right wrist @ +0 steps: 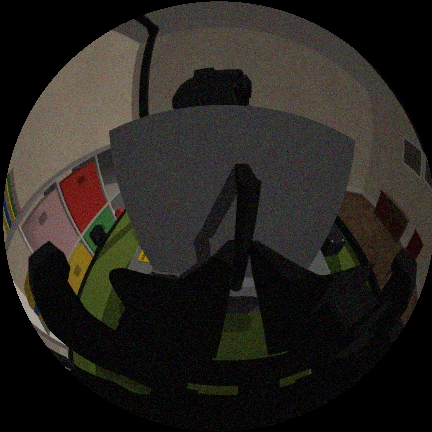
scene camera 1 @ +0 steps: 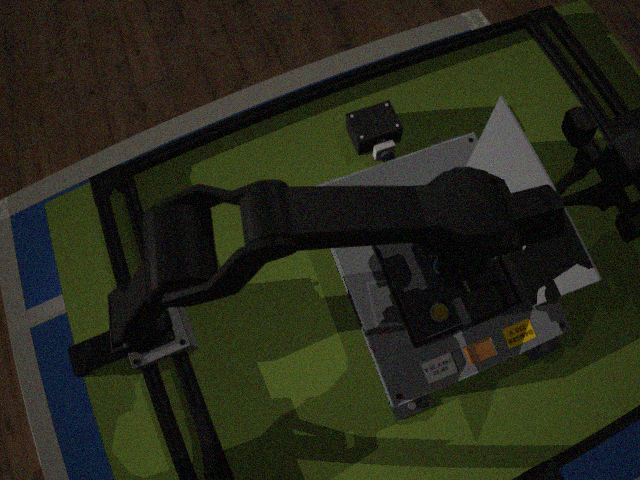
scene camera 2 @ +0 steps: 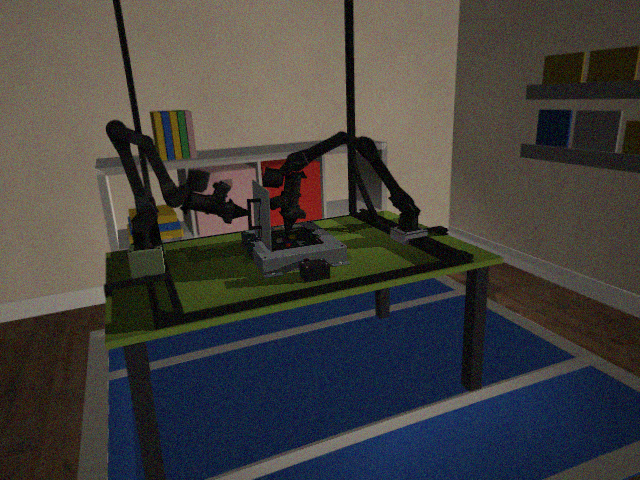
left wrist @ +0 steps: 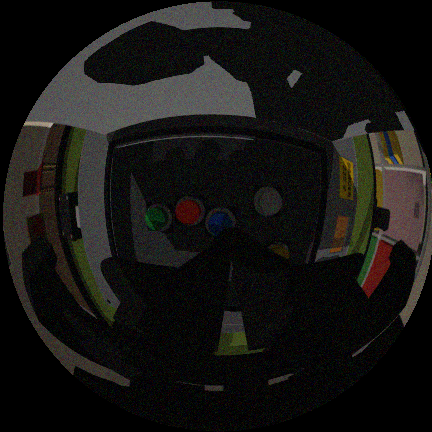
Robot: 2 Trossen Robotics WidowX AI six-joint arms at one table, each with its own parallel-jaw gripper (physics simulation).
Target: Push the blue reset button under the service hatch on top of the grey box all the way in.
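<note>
The grey box (scene camera 1: 408, 364) (scene camera 2: 305, 255) has its service hatch (scene camera 1: 509, 142) (scene camera 2: 264, 217) (right wrist: 175, 165) standing upright. In the left wrist view the blue button (left wrist: 219, 220) sits in the dark recess, right of the red button (left wrist: 188, 211). My left gripper (left wrist: 230, 233) (scene camera 2: 289, 228) is shut and empty, pointing down into the recess; its tips overlap the blue button's lower edge in the left wrist view. Contact and how deep the button sits cannot be told. My right gripper (right wrist: 241, 245) (scene camera 2: 248, 212) is shut on the hatch's black handle (right wrist: 248, 200) (scene camera 2: 253, 200).
A green button (left wrist: 156, 218), a white button (left wrist: 268, 201) and a yellow button (scene camera 1: 439, 312) (left wrist: 280, 250) share the recess, inside its raised black rim. A small black box (scene camera 1: 373, 126) (scene camera 2: 314, 269) stands beside the grey box. My left arm crosses above the grey box.
</note>
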